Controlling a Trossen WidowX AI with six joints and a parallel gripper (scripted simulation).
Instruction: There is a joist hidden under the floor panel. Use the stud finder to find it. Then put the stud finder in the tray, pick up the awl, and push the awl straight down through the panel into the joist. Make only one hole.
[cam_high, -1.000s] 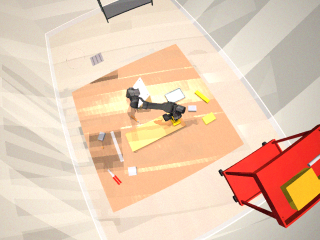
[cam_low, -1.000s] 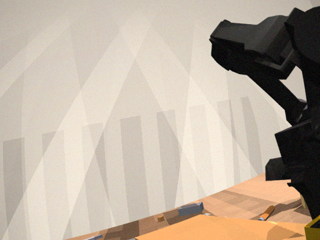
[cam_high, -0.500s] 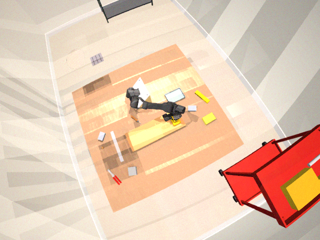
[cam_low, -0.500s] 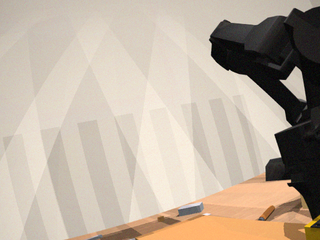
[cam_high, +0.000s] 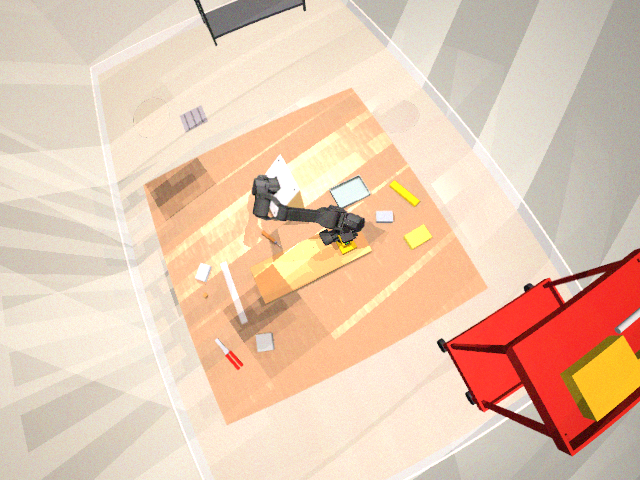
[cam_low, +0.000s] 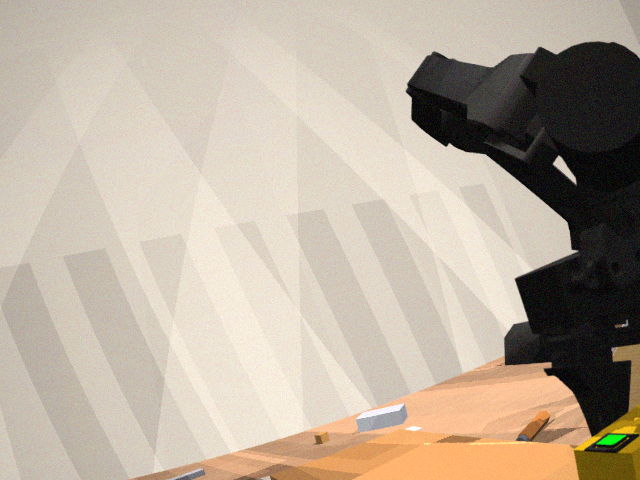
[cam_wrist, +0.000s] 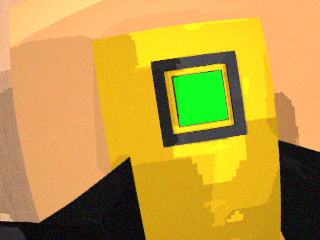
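Now: the grey tray 23 cm behind my gripper tip, 12 cm to the left of it and 5 cm below it. Also, from my gripper tip: yellow block (32 cm to the left, 10 cm ahead, 5 cm below); then yellow stud finder (2 cm above, 1 cm ahead); then awl (30 cm to the right, 13 cm behind, 6 cm below).
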